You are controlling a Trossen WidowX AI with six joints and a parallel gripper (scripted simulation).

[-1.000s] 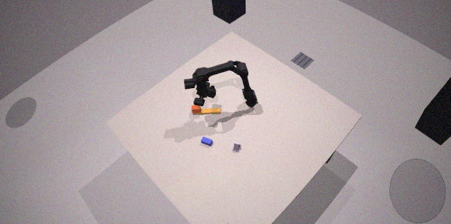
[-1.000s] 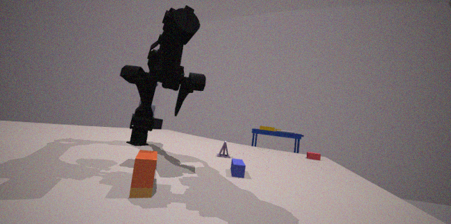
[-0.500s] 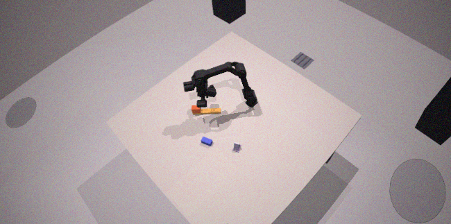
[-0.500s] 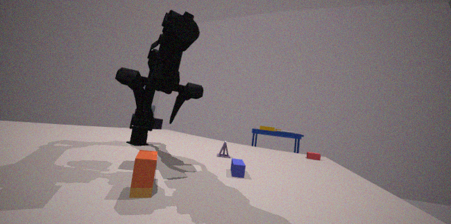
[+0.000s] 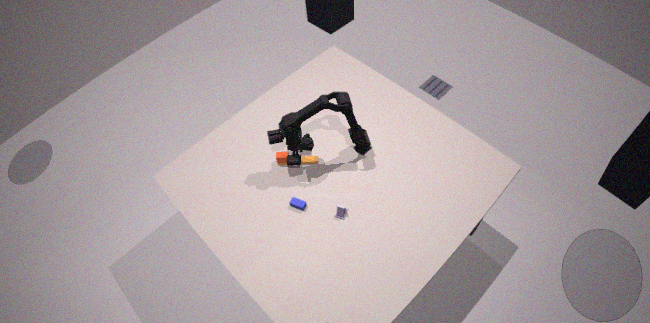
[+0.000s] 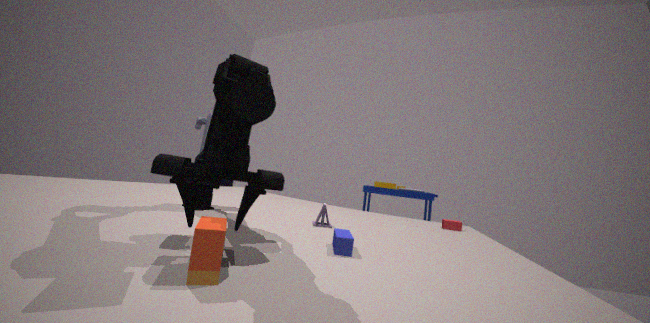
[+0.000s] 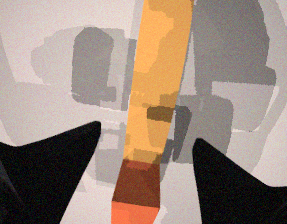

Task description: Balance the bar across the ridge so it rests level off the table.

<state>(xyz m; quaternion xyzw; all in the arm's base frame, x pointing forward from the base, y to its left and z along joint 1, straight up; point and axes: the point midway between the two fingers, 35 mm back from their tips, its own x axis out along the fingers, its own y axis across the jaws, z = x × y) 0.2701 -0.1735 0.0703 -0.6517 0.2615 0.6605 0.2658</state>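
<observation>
Right now my gripper tip is 160 mm short of the blue block, 180 mm to the right of it and 20 mm above it. The rest, counted from my gripper tip: red block (470 mm ahead, 670 mm to the left, 20 mm below).
</observation>
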